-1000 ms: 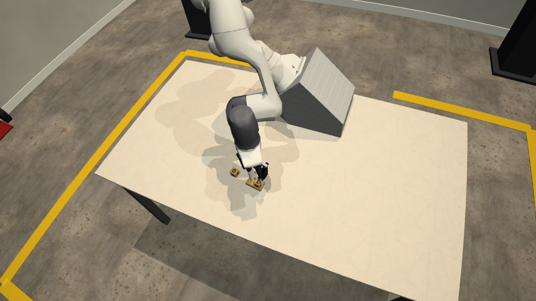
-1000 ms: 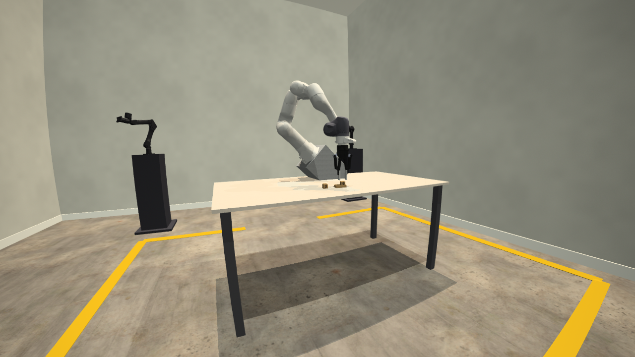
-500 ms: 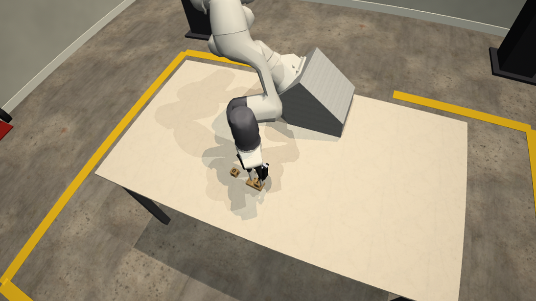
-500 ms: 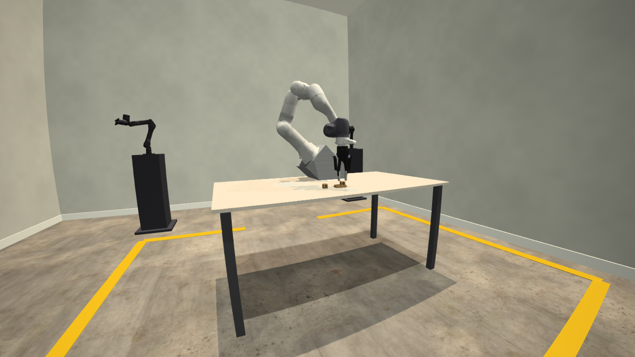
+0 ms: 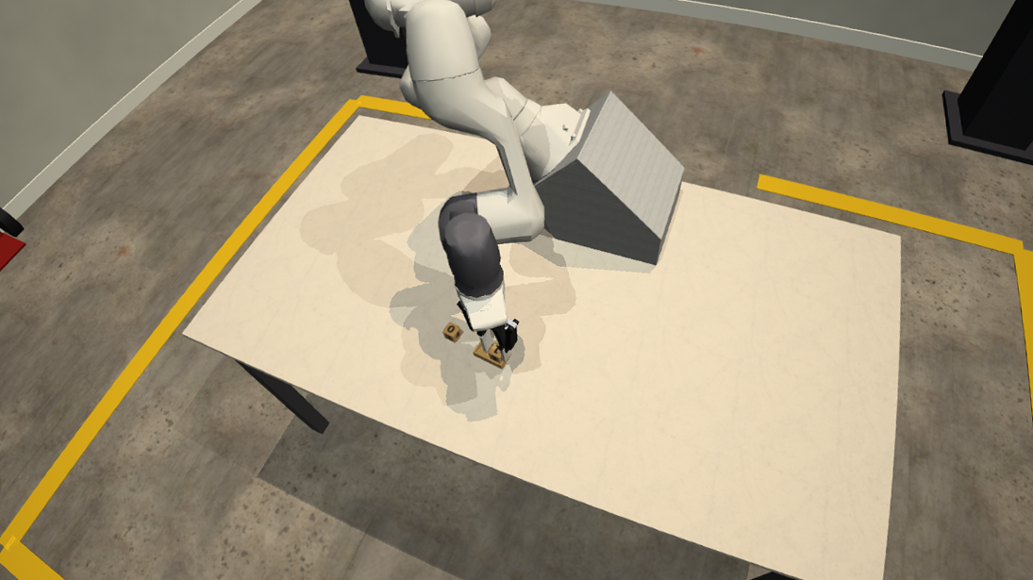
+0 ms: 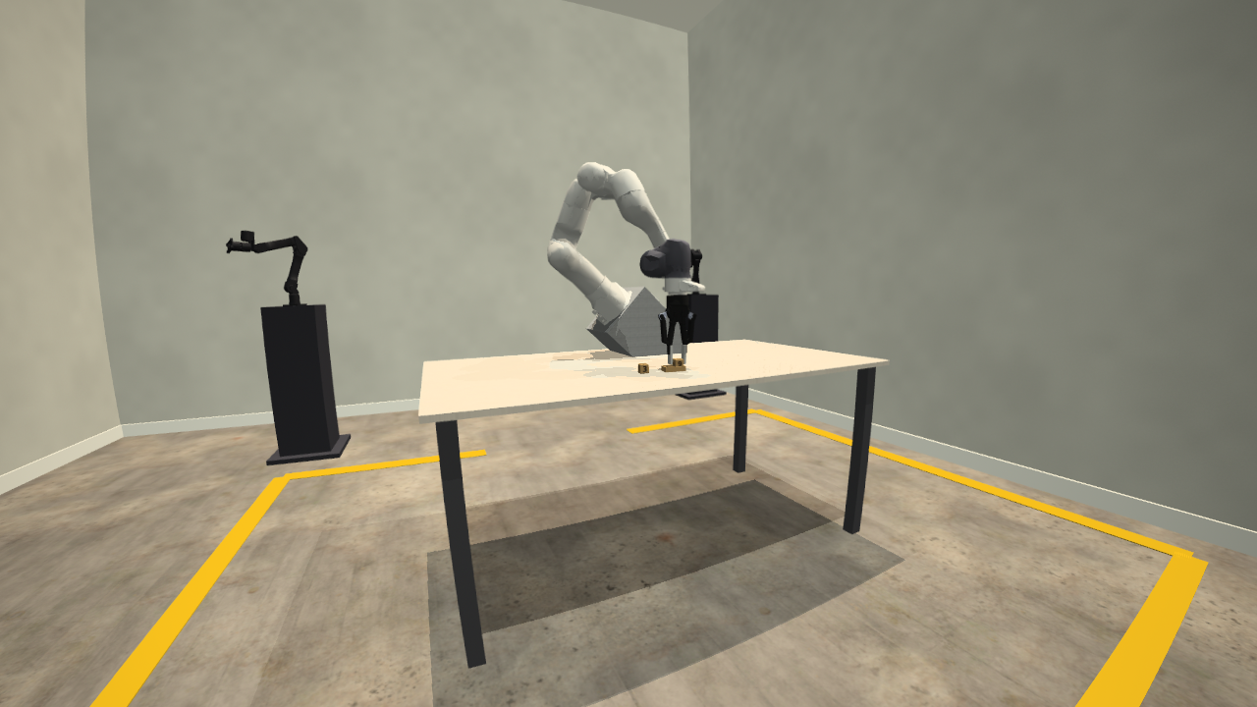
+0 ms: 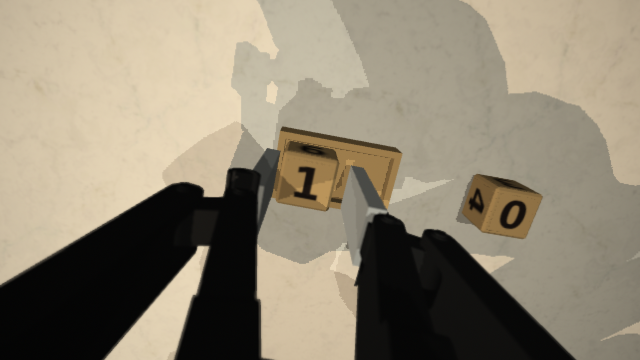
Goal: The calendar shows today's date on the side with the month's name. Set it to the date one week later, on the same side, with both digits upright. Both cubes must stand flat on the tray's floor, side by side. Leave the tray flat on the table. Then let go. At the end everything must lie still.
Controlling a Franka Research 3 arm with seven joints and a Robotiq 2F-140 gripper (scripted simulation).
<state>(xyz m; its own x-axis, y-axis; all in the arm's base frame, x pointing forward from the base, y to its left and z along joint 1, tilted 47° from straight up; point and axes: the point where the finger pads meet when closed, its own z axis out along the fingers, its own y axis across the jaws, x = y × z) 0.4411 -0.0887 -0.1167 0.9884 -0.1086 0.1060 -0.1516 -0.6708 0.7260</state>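
Right now my hand is 40 mm above the wooden tray and 10 mm to the left of it. Also, from my hand: wooden digit cube (120 mm to the right, 40 mm below, 10 mm behind).
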